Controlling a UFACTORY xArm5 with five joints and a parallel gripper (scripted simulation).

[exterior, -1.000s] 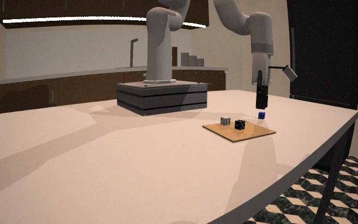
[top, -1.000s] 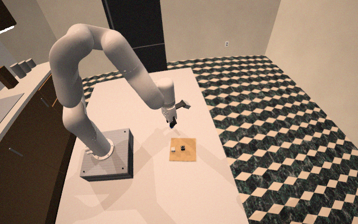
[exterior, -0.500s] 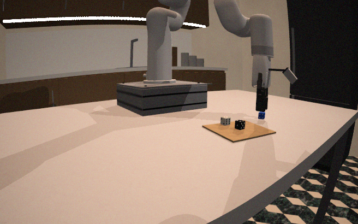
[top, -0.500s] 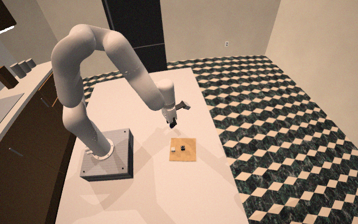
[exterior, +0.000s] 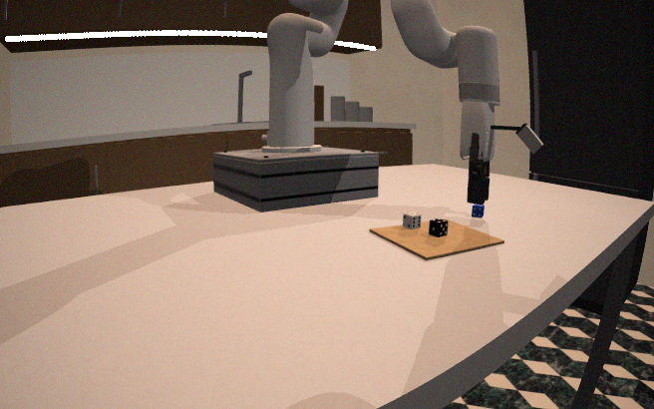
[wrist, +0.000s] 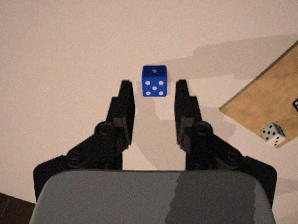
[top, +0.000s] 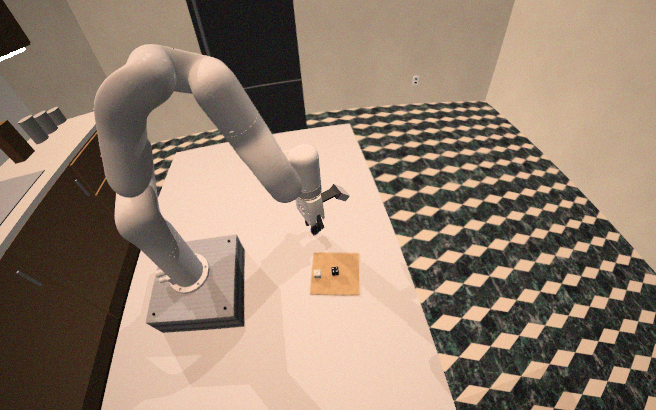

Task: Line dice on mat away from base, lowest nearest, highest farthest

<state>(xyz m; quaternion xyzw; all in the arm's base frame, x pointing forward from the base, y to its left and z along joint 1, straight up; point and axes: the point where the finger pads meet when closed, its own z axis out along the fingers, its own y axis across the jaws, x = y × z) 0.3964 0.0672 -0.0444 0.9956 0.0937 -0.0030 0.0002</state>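
Now: the blue die 4 cm below my hand. Also, from my hand: black die (17 cm to the right, 3 cm below, 1 cm ahead); then tan mat (17 cm to the right, 4 cm below, 1 cm ahead); then white die (15 cm to the right, 4 cm behind, 3 cm below).
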